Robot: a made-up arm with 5 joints.
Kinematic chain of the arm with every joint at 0, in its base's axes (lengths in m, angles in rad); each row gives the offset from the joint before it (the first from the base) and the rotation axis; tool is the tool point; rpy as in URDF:
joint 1: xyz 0.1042 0 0.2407 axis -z
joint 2: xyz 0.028 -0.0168 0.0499 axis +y
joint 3: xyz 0.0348 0 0.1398 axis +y
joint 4: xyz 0.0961 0 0.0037 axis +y
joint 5: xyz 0.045 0.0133 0 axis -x
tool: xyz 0 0 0 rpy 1.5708 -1.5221 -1.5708
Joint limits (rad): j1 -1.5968..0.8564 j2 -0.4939..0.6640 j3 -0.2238..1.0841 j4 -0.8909..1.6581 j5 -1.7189..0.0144
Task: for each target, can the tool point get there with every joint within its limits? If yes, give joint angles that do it. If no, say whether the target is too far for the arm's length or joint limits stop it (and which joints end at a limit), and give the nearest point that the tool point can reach.
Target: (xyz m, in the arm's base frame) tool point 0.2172 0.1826 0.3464
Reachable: yes | joints -1.0331 0.2629 0.1362 0.5350 -1.1940
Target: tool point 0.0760 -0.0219 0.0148
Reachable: no: joint limits stop it (at a limit: joint 1, joint 2, joint 3) | nearest point 0.1727 -0.0844 0.2435 | short by 0.256 m
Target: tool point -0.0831 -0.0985 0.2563
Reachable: no: joint limits stop it (at a limit: joint 1, joint 2, joint 3, joint 4) | nearest point 0.1317 -0.0371 0.3447 | short by 0.240 m
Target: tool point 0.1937 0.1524 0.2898
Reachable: yes | joints -1.0594 0.4227 0.4240 0.8770 -0.9986
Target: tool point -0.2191 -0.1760 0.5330
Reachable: no: too far | nearest point 0.1413 -0.0481 0.5411 | short by 0.382 m
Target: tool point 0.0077 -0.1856 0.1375
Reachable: no: joint limits stop it (at a limit: joint 1, joint 2, joint 3) | nearest point 0.1758 -0.0880 0.2415 | short by 0.221 m
